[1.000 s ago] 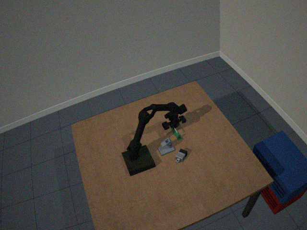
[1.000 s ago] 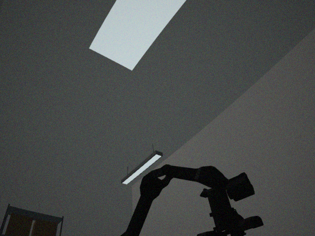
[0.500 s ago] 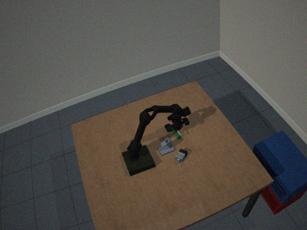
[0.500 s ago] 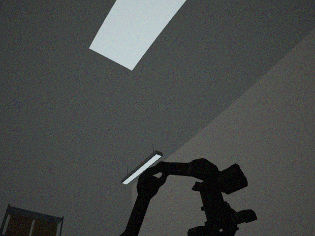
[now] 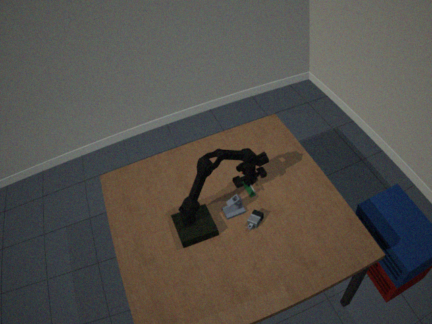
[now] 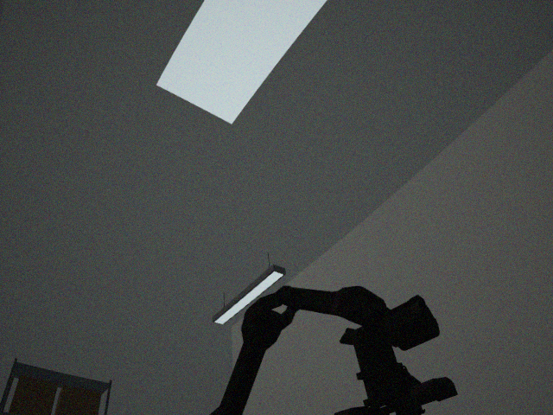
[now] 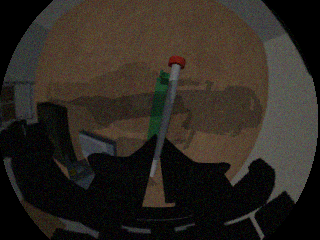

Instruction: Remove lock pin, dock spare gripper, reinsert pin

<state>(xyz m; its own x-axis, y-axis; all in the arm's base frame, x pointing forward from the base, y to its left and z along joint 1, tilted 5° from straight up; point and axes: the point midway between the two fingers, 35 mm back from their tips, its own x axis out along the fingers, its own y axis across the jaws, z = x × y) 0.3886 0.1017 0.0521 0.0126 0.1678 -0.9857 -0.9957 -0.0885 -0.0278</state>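
The green pin cradle lies 2 cm to the left of my gripper tip and 2 cm below it. Also, from my gripper tip: grey mount 12 cm behind, 10 cm to the right, 1 cm above; spare gripper 6 cm behind, 22 cm to the right, 2 cm below.
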